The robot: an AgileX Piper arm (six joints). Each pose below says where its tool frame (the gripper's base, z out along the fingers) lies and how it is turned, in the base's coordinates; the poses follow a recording.
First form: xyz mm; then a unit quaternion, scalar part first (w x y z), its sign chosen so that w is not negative.
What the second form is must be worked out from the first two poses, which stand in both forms.
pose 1, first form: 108.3 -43.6 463.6 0.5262 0.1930 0.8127 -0.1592
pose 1, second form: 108.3 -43.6 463.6 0.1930 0.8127 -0.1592 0.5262
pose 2, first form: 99.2 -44.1 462.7 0.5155 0.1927 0.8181 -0.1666
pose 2, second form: 99.2 -44.1 462.7 0.1927 0.8181 -0.1666 0.5155
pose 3, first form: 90.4 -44.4 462.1 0.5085 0.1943 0.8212 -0.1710
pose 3, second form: 90.4 -44.4 462.1 0.1943 0.8212 -0.1710 0.5085
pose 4, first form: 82.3 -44.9 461.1 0.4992 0.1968 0.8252 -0.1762
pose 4, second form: 82.3 -44.9 461.1 0.1968 0.8252 -0.1762 0.4992
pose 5, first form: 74.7 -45.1 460.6 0.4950 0.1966 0.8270 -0.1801
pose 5, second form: 74.7 -45.1 460.6 0.1966 0.8270 -0.1801 0.4950
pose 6, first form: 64.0 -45.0 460.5 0.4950 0.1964 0.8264 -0.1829
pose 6, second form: 64.0 -45.0 460.5 0.1964 0.8264 -0.1829 0.4950
